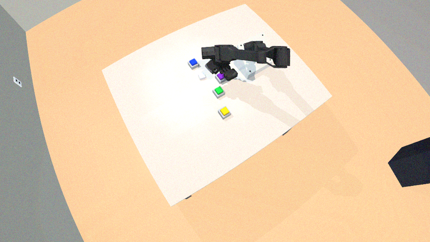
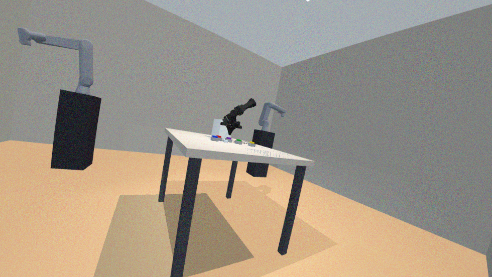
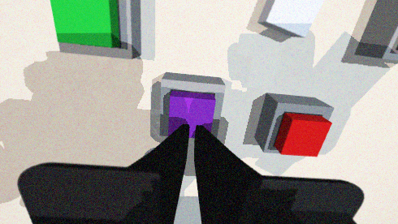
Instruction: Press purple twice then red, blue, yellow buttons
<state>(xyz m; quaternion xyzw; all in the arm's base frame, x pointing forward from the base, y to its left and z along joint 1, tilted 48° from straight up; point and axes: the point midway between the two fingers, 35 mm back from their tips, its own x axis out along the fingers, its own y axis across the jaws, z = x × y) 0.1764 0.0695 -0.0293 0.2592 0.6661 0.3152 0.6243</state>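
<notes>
Right now my gripper tip is 3 cm above the purple button. Round my gripper tip: small white block 8 cm ahead, 6 cm to the right, 5 cm below; green button 7 cm to the left, 5 cm ahead, 3 cm below; red button 9 cm to the right, 3 cm below, 1 cm behind.
</notes>
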